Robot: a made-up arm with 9 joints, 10 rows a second.
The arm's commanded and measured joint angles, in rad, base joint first. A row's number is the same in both.
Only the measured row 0 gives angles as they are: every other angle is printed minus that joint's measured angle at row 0.
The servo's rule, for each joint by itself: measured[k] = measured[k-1] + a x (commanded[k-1-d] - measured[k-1]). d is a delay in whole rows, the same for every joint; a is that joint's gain. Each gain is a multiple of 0.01, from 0.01 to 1. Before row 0 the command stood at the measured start. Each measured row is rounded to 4 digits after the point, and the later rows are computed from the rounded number. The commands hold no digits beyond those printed.
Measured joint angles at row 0: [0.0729, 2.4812, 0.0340, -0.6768, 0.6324, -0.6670, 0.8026, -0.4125, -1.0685]
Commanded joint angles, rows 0 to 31: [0.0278, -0.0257, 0.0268, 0.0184, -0.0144, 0.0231, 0.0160, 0.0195, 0.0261]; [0.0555, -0.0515, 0.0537, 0.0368, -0.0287, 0.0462, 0.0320, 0.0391, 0.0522]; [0.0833, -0.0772, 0.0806, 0.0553, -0.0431, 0.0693, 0.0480, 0.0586, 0.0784]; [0.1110, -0.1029, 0.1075, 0.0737, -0.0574, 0.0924, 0.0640, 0.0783, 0.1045]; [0.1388, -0.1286, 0.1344, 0.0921, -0.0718, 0.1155, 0.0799, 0.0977, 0.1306]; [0.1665, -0.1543, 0.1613, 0.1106, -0.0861, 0.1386, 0.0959, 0.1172, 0.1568]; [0.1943, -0.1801, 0.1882, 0.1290, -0.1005, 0.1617, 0.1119, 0.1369, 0.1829]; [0.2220, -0.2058, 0.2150, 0.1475, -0.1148, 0.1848, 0.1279, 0.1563, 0.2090]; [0.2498, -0.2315, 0.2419, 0.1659, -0.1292, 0.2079, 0.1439, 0.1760, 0.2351]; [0.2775, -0.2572, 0.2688, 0.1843, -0.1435, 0.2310, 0.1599, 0.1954, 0.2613]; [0.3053, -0.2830, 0.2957, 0.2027, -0.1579, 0.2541, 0.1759, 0.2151, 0.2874]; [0.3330, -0.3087, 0.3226, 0.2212, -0.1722, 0.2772, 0.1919, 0.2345, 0.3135]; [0.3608, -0.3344, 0.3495, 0.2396, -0.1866, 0.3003, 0.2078, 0.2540, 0.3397]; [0.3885, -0.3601, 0.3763, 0.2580, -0.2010, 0.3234, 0.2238, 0.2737, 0.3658]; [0.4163, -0.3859, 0.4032, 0.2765, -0.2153, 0.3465, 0.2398, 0.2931, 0.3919]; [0.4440, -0.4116, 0.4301, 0.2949, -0.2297, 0.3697, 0.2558, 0.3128, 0.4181]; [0.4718, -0.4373, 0.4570, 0.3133, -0.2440, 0.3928, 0.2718, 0.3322, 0.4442]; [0.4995, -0.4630, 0.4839, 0.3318, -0.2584, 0.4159, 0.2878, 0.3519, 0.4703]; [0.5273, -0.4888, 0.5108, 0.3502, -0.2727, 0.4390, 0.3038, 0.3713, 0.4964]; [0.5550, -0.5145, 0.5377, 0.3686, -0.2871, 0.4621, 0.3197, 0.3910, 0.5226]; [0.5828, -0.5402, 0.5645, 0.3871, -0.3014, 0.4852, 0.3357, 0.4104, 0.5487]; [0.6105, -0.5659, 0.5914, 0.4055, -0.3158, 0.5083, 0.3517, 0.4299, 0.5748]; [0.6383, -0.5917, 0.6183, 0.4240, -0.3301, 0.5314, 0.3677, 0.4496, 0.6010]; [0.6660, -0.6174, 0.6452, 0.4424, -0.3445, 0.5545, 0.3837, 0.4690, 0.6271]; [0.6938, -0.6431, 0.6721, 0.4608, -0.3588, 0.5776, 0.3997, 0.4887, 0.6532]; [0.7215, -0.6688, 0.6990, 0.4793, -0.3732, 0.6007, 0.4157, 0.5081, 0.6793]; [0.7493, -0.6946, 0.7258, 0.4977, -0.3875, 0.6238, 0.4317, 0.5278, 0.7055]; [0.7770, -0.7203, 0.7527, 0.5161, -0.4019, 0.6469, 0.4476, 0.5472, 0.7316]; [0.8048, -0.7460, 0.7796, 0.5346, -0.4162, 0.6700, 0.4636, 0.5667, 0.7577]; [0.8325, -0.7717, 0.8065, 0.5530, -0.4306, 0.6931, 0.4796, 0.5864, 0.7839]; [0.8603, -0.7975, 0.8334, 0.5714, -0.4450, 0.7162, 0.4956, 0.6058, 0.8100]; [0.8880, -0.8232, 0.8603, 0.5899, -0.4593, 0.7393, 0.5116, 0.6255, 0.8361]
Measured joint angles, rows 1 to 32: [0.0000, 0.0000, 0.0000, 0.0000, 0.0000, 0.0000, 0.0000, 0.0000, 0.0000]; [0.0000, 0.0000, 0.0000, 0.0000, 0.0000, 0.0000, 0.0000, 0.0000, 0.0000]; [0.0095, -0.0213, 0.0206, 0.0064, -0.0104, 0.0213, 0.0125, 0.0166, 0.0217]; [0.0251, -0.0464, 0.0461, 0.0170, -0.0236, 0.0442, 0.0277, 0.0357, 0.0470]; [0.0449, -0.0720, 0.0727, 0.0304, -0.0376, 0.0673, 0.0435, 0.0552, 0.0731]; [0.0674, -0.0976, 0.0995, 0.0456, -0.0519, 0.0904, 0.0595, 0.0748, 0.0992]; [0.0917, -0.1233, 0.1264, 0.0619, -0.0662, 0.1135, 0.0754, 0.0943, 0.1253]; [0.1171, -0.1490, 0.1533, 0.0789, -0.0805, 0.1366, 0.0914, 0.1138, 0.1514]; [0.1433, -0.1748, 0.1802, 0.0964, -0.0949, 0.1597, 0.1074, 0.1334, 0.1775]; [0.1701, -0.2005, 0.2070, 0.1143, -0.1092, 0.1828, 0.1234, 0.1529, 0.2036]; [0.1972, -0.2262, 0.2339, 0.1324, -0.1236, 0.2059, 0.1394, 0.1725, 0.2297]; [0.2245, -0.2519, 0.2608, 0.1506, -0.1379, 0.2290, 0.1554, 0.1920, 0.2559]; [0.2520, -0.2777, 0.2877, 0.1688, -0.1523, 0.2521, 0.1714, 0.2116, 0.2820]; [0.2795, -0.3034, 0.3146, 0.1871, -0.1666, 0.2752, 0.1874, 0.2311, 0.3081]; [0.3071, -0.3291, 0.3415, 0.2055, -0.1810, 0.2983, 0.2033, 0.2506, 0.3343]; [0.3348, -0.3548, 0.3683, 0.2239, -0.1954, 0.3214, 0.2193, 0.2702, 0.3604]; [0.3625, -0.3806, 0.3952, 0.2423, -0.2097, 0.3445, 0.2353, 0.2897, 0.3865]; [0.3902, -0.4063, 0.4221, 0.2607, -0.2241, 0.3677, 0.2513, 0.3093, 0.4127]; [0.4179, -0.4320, 0.4490, 0.2791, -0.2384, 0.3908, 0.2673, 0.3288, 0.4388]; [0.4456, -0.4577, 0.4759, 0.2975, -0.2528, 0.4139, 0.2833, 0.3484, 0.4649]; [0.4734, -0.4835, 0.5028, 0.3159, -0.2671, 0.4370, 0.2993, 0.3679, 0.4910]; [0.5011, -0.5092, 0.5297, 0.3343, -0.2815, 0.4601, 0.3152, 0.3875, 0.5172]; [0.5289, -0.5349, 0.5565, 0.3528, -0.2958, 0.4832, 0.3312, 0.4070, 0.5433]; [0.5566, -0.5606, 0.5834, 0.3712, -0.3102, 0.5063, 0.3472, 0.4265, 0.5694]; [0.5844, -0.5864, 0.6103, 0.3897, -0.3245, 0.5294, 0.3632, 0.4461, 0.5956]; [0.6121, -0.6121, 0.6372, 0.4081, -0.3389, 0.5525, 0.3792, 0.4656, 0.6217]; [0.6399, -0.6378, 0.6641, 0.4265, -0.3532, 0.5756, 0.3952, 0.4852, 0.6478]; [0.6676, -0.6635, 0.6910, 0.4450, -0.3676, 0.5987, 0.4112, 0.5047, 0.6739]; [0.6954, -0.6893, 0.7178, 0.4634, -0.3819, 0.6218, 0.4272, 0.5243, 0.7001]; [0.7231, -0.7150, 0.7447, 0.4818, -0.3963, 0.6449, 0.4431, 0.5438, 0.7262]; [0.7509, -0.7407, 0.7716, 0.5003, -0.4106, 0.6680, 0.4591, 0.5633, 0.7523]; [0.7786, -0.7664, 0.7985, 0.5187, -0.4250, 0.6911, 0.4751, 0.5829, 0.7785]
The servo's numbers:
d 2
a 0.34 0.83 0.77 0.35 0.72 0.92 0.78 0.85 0.83

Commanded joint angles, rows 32 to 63: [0.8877, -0.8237, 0.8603, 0.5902, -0.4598, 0.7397, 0.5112, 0.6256, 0.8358]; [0.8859, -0.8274, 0.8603, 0.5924, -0.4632, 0.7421, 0.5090, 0.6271, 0.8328]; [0.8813, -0.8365, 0.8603, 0.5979, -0.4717, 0.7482, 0.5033, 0.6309, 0.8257]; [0.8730, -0.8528, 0.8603, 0.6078, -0.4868, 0.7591, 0.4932, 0.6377, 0.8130]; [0.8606, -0.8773, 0.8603, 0.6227, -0.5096, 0.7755, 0.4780, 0.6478, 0.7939]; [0.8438, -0.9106, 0.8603, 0.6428, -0.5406, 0.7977, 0.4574, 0.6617, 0.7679]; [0.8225, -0.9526, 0.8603, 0.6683, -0.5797, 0.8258, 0.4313, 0.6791, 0.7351]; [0.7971, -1.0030, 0.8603, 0.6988, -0.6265, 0.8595, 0.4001, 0.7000, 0.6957]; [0.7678, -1.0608, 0.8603, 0.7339, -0.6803, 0.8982, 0.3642, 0.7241, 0.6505]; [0.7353, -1.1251, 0.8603, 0.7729, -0.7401, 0.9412, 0.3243, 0.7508, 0.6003]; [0.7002, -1.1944, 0.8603, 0.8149, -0.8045, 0.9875, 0.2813, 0.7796, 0.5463]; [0.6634, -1.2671, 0.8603, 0.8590, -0.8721, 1.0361, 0.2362, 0.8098, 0.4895]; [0.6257, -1.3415, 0.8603, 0.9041, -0.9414, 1.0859, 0.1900, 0.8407, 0.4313]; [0.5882, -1.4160, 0.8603, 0.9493, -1.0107, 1.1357, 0.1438, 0.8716, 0.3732]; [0.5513, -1.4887, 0.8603, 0.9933, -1.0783, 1.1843, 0.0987, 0.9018, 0.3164]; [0.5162, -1.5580, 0.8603, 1.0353, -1.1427, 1.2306, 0.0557, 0.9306, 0.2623]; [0.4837, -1.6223, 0.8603, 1.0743, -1.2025, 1.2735, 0.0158, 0.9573, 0.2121]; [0.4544, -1.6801, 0.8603, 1.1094, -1.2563, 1.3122, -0.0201, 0.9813, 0.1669]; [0.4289, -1.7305, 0.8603, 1.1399, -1.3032, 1.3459, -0.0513, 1.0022, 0.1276]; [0.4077, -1.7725, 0.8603, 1.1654, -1.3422, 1.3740, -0.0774, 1.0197, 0.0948]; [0.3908, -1.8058, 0.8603, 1.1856, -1.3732, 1.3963, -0.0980, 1.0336, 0.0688]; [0.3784, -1.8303, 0.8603, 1.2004, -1.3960, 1.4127, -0.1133, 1.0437, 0.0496]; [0.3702, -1.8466, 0.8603, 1.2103, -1.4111, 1.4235, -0.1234, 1.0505, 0.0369]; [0.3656, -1.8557, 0.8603, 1.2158, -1.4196, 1.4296, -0.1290, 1.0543, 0.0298]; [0.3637, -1.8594, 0.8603, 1.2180, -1.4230, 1.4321, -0.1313, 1.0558, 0.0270]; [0.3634, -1.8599, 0.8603, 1.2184, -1.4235, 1.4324, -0.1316, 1.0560, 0.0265]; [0.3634, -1.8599, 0.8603, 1.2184, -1.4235, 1.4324, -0.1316, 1.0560, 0.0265]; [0.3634, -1.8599, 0.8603, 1.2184, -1.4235, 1.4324, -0.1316, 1.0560, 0.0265]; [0.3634, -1.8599, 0.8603, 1.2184, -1.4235, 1.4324, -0.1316, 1.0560, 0.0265]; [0.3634, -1.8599, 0.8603, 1.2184, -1.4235, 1.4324, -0.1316, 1.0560, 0.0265]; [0.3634, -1.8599, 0.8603, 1.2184, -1.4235, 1.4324, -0.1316, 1.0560, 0.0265]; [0.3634, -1.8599, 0.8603, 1.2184, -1.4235, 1.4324, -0.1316, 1.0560, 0.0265]
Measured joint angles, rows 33 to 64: [0.8064, -0.7922, 0.8254, 0.5371, -0.4394, 0.7142, 0.4911, 0.6024, 0.8046]; [0.8341, -0.8179, 0.8523, 0.5556, -0.4537, 0.7373, 0.5071, 0.6220, 0.8307]; [0.8523, -0.8227, 0.8585, 0.5677, -0.4581, 0.7395, 0.5103, 0.6251, 0.8349]; [0.8637, -0.8266, 0.8599, 0.5763, -0.4618, 0.7419, 0.5093, 0.6268, 0.8332]; [0.8697, -0.8348, 0.8602, 0.5839, -0.4689, 0.7477, 0.5046, 0.6303, 0.8270]; [0.8708, -0.8497, 0.8603, 0.5923, -0.4818, 0.7582, 0.4957, 0.6366, 0.8154]; [0.8673, -0.8726, 0.8603, 0.6029, -0.5018, 0.7741, 0.4819, 0.6461, 0.7976]; [0.8593, -0.9041, 0.8603, 0.6169, -0.5297, 0.7958, 0.4628, 0.6594, 0.7729]; [0.8468, -0.9444, 0.8603, 0.6349, -0.5657, 0.8234, 0.4382, 0.6761, 0.7415]; [0.8299, -0.9930, 0.8603, 0.6573, -0.6095, 0.8566, 0.4085, 0.6964, 0.7035]; [0.8088, -1.0493, 0.8603, 0.6841, -0.6605, 0.8949, 0.3739, 0.7199, 0.6595]; [0.7838, -1.1122, 0.8603, 0.7152, -0.7178, 0.9375, 0.3352, 0.7462, 0.6104]; [0.7554, -1.1804, 0.8603, 0.7501, -0.7802, 0.9835, 0.2932, 0.7746, 0.5572]; [0.7241, -1.2524, 0.8603, 0.7882, -0.8464, 1.0319, 0.2487, 0.8045, 0.5010]; [0.6906, -1.3264, 0.8603, 0.8288, -0.9148, 1.0816, 0.2029, 0.8353, 0.4431]; [0.6558, -1.4008, 0.8603, 0.8710, -0.9838, 1.1314, 0.1568, 0.8662, 0.3851]; [0.6203, -1.4738, 0.8603, 0.9138, -1.0518, 1.1801, 0.1115, 0.8965, 0.3281]; [0.5849, -1.5437, 0.8603, 0.9563, -1.1172, 1.2266, 0.0680, 0.9255, 0.2735]; [0.5505, -1.6089, 0.8603, 0.9976, -1.1786, 1.2697, 0.0273, 0.9525, 0.2225]; [0.5178, -1.6680, 0.8603, 1.0367, -1.2345, 1.3088, -0.0097, 0.9770, 0.1764]; [0.4876, -1.7199, 0.8603, 1.0728, -1.2840, 1.3429, -0.0421, 0.9984, 0.1359]; [0.4604, -1.7636, 0.8603, 1.1052, -1.3259, 1.3715, -0.0696, 1.0165, 0.1018]; [0.4367, -1.7986, 0.8603, 1.1333, -1.3600, 1.3943, -0.0918, 1.0310, 0.0744]; [0.4169, -1.8249, 0.8603, 1.1568, -1.3859, 1.4112, -0.1086, 1.0418, 0.0538]; [0.4010, -1.8429, 0.8603, 1.1755, -1.4040, 1.4225, -0.1201, 1.0492, 0.0398]; [0.3890, -1.8535, 0.8603, 1.1896, -1.4152, 1.4290, -0.1270, 1.0535, 0.0315]; [0.3804, -1.8584, 0.8603, 1.1995, -1.4208, 1.4319, -0.1304, 1.0555, 0.0278]; [0.3746, -1.8596, 0.8603, 1.2061, -1.4227, 1.4324, -0.1313, 1.0559, 0.0267]; [0.3708, -1.8598, 0.8603, 1.2104, -1.4233, 1.4324, -0.1315, 1.0560, 0.0265]; [0.3683, -1.8599, 0.8603, 1.2132, -1.4234, 1.4324, -0.1316, 1.0560, 0.0265]; [0.3666, -1.8599, 0.8603, 1.2150, -1.4235, 1.4324, -0.1316, 1.0560, 0.0265]; [0.3655, -1.8599, 0.8603, 1.2162, -1.4235, 1.4324, -0.1316, 1.0560, 0.0265]
